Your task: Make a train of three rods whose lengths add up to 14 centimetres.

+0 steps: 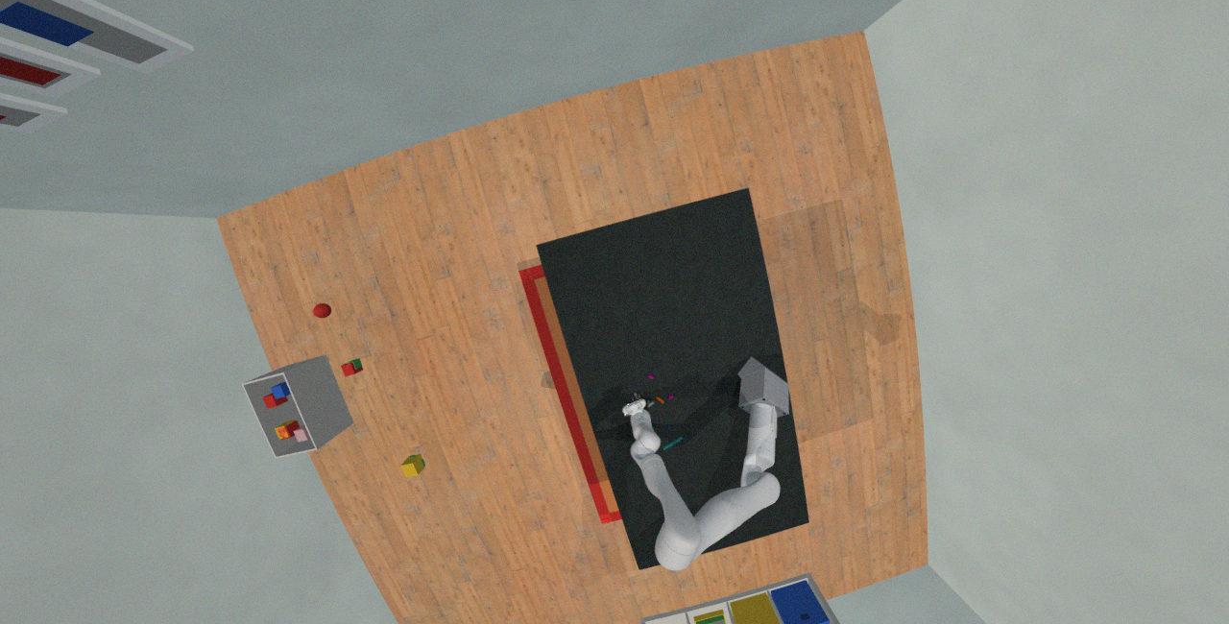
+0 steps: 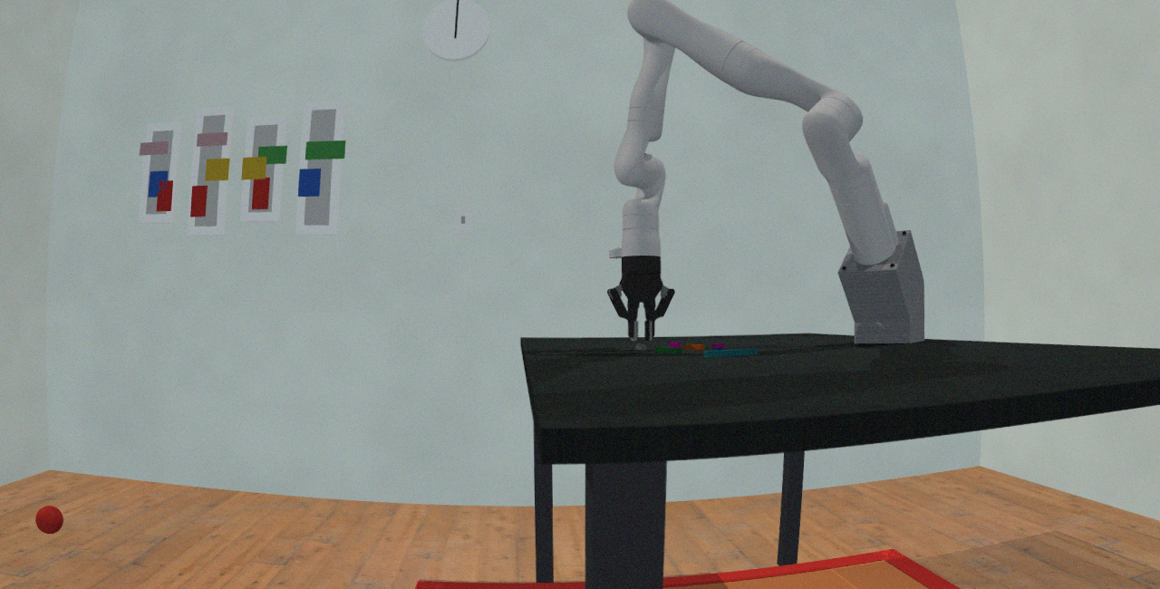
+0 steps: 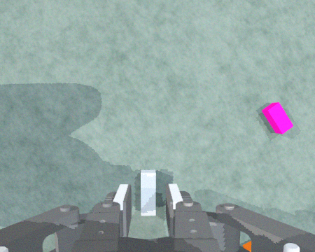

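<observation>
The grey rod lies 3 cm below my hand. Also, from my hand: green rod: 3 cm behind, 14 cm to the left, 3 cm below; small blue rod: 11 cm behind, 18 cm to the left, 3 cm below; orange rod: 9 cm behind, 4 cm to the left, 3 cm below.
</observation>
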